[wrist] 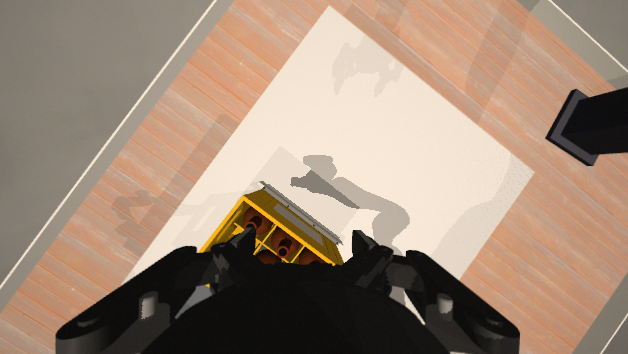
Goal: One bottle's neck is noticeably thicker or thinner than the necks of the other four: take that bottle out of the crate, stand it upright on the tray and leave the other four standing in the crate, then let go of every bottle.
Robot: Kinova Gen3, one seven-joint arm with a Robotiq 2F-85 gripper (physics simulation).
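Frame: origin at the arm's base, x ahead, y left, z up, level; centimetres.
Seen in the pictures: gripper, fingertip midpoint: [304,239].
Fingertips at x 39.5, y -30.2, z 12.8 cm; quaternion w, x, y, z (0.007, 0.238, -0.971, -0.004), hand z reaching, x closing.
A point is followed by its place in that frame.
The yellow crate [267,201] {z -14.1, x 46.9, y -24.8 cm} shows at the lower middle, partly hidden behind the gripper. Brown bottles stand in its compartments. One bottle [262,220] {z -11.2, x 45.5, y -21.2 cm} is near the crate's left corner, its neck partly behind the left finger. Another bottle [288,239] {z -11.2, x 38.2, y -20.2 cm} shows its round neck opening. Parts of two more bottles [267,257] {z -12.9, x 40.2, y -13.4 cm} [310,257] {z -11.7, x 31.5, y -18.8 cm} show at the gripper's edge. A fifth bottle cannot be made out, and the necks cannot be compared. My gripper [304,239] {z 12.8, x 39.5, y -30.2 cm} is open and empty; in the view its fingertips lie over and beside the crate. The tray cannot be made out.
The crate is on a large cream table top [425,125] {z -23.9, x 16.9, y -67.1 cm} above a wooden floor [170,115]. A thin pale grey strip [300,214] {z -20.9, x 37.6, y -24.4 cm} runs along the crate's far side. A black post-like object [595,122] stands at the right. Shadows fall across the table top.
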